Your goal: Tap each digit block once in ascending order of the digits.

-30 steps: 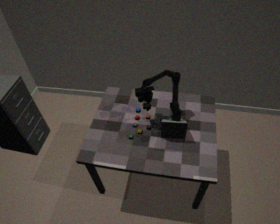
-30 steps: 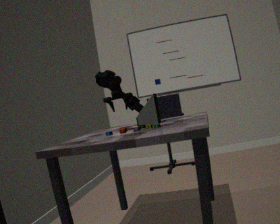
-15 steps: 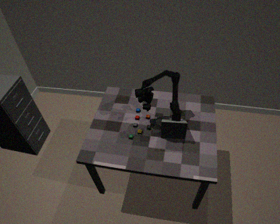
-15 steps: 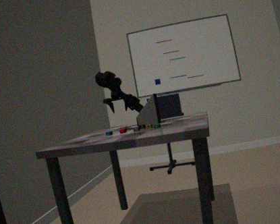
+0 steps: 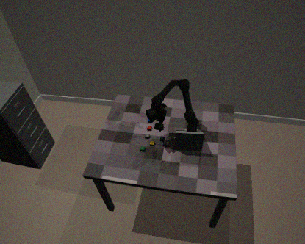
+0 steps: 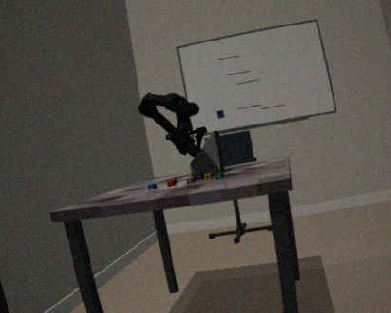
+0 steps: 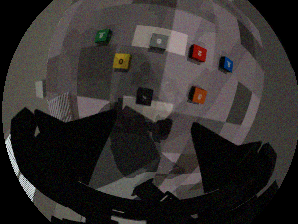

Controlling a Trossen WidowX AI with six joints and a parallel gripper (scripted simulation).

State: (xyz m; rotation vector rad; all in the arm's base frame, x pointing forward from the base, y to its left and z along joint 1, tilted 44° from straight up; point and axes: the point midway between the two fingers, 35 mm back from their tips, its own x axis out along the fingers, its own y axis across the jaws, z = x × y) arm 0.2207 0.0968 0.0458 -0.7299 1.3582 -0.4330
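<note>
My gripper tip is now 12 cm above the yellow block, 8 cm to the right of it and 5 cm short of it. From my gripper tip the other things lie so: grey block 12 cm below, 11 cm ahead, 2 cm to the left; then red block 12 cm below, 12 cm ahead, 6 cm to the right; then orange block 12 cm below, 10 cm to the right, 3 cm ahead.
</note>
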